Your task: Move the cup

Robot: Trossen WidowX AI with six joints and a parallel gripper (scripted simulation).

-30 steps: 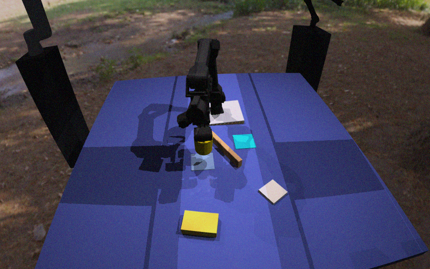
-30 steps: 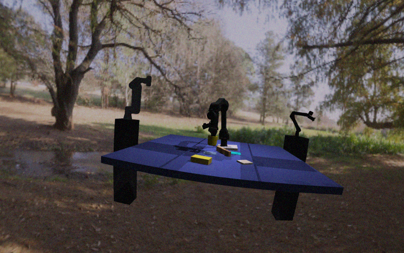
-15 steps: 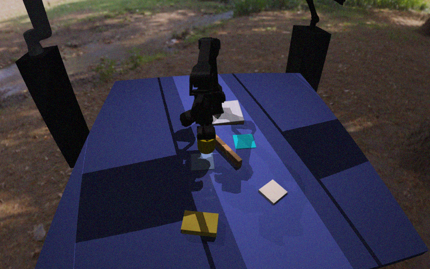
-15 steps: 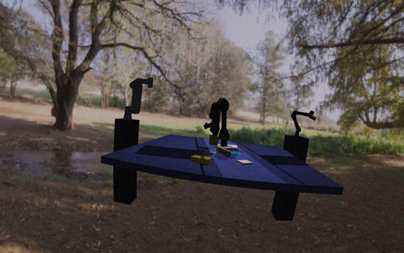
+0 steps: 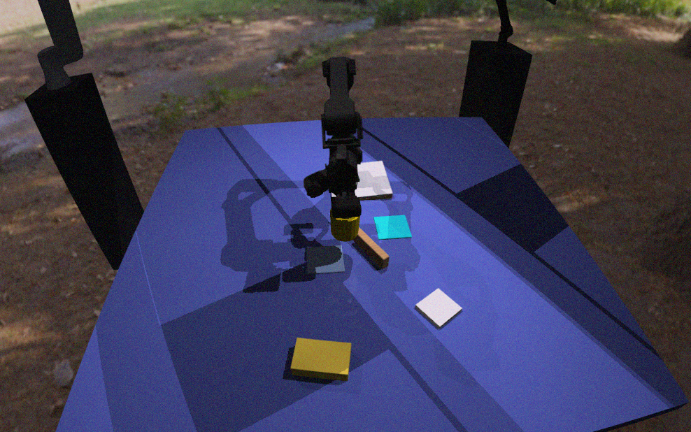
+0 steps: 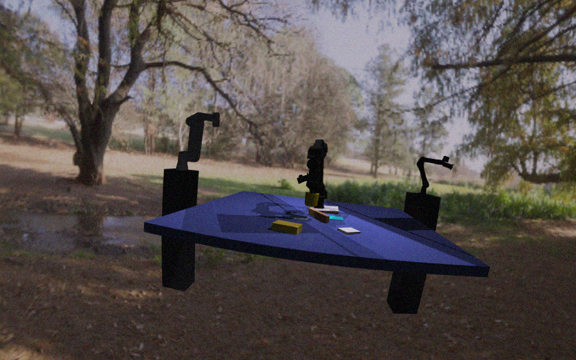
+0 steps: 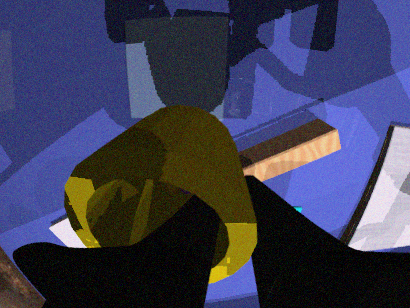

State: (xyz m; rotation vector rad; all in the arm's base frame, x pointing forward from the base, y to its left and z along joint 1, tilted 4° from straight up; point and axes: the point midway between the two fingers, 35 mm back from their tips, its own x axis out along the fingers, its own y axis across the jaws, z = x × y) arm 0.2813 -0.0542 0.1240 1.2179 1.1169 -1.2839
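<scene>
Now: the cyan pad 14 cm to the left of my gripper tip, 11 cm below it and 4 cm behind it. Round my gripper tip: pale grey-blue pad: 11 cm below, 5 cm to the right, 5 cm ahead; wooden bar: 9 cm below, 5 cm to the left; yellow cup: 2 cm ahead.
</scene>
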